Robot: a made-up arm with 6 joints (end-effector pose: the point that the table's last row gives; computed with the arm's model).
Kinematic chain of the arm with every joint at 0, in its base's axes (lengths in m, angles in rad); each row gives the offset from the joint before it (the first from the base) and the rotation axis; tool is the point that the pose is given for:
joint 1: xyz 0 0 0.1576 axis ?
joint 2: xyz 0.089 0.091 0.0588 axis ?
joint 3: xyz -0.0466 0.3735 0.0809 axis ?
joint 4: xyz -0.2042 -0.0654 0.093 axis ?
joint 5: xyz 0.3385 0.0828 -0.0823 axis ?
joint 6: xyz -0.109 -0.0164 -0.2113 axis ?
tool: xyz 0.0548 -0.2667 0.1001
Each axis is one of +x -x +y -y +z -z.
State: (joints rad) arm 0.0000 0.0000 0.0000 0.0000 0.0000 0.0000
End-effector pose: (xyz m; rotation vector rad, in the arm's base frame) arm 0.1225 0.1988 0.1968 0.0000 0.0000 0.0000
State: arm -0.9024 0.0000 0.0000 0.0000 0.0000 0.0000
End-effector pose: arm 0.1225 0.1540 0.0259 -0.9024 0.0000 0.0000
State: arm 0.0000 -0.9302 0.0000 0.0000 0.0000 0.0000
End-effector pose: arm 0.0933 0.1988 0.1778 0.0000 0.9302 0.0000
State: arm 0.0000 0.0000 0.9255 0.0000 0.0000 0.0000
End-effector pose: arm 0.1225 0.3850 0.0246 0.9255 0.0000 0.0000
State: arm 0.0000 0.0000 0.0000 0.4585 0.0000 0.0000
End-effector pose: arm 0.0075 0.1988 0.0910 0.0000 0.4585 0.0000
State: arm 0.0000 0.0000 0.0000 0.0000 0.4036 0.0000
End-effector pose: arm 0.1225 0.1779 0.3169 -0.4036 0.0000 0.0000
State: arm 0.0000 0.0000 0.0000 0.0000 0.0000 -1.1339
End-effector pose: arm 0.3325 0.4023 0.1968 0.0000 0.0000 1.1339
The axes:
joint 1: +x
joint 2: -y
joint 3: +x
joint 4: +y
joint 5: -x
joint 6: -z

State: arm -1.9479 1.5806 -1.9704 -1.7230 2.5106 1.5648
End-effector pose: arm 0.0398 -0.4062 -0.2251 -1.8517 0.0084 -0.9039
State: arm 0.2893 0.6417 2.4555 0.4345 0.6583 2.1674
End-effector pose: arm -0.3059 0.4989 0.2826 1.3165 1.2359 -0.5313
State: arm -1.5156 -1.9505 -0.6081 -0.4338 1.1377 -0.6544
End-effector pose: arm 0.4492 -0.1901 -0.3650 -1.3681 2.7632 0.5040
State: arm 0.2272 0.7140 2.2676 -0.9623 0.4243 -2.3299
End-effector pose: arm 0.2065 0.1135 0.4028 0.2643 -2.3466 0.6737
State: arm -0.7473 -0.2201 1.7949 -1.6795 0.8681 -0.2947
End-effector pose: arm -0.2870 -0.0137 0.0228 -0.1681 -0.8103 -1.2223
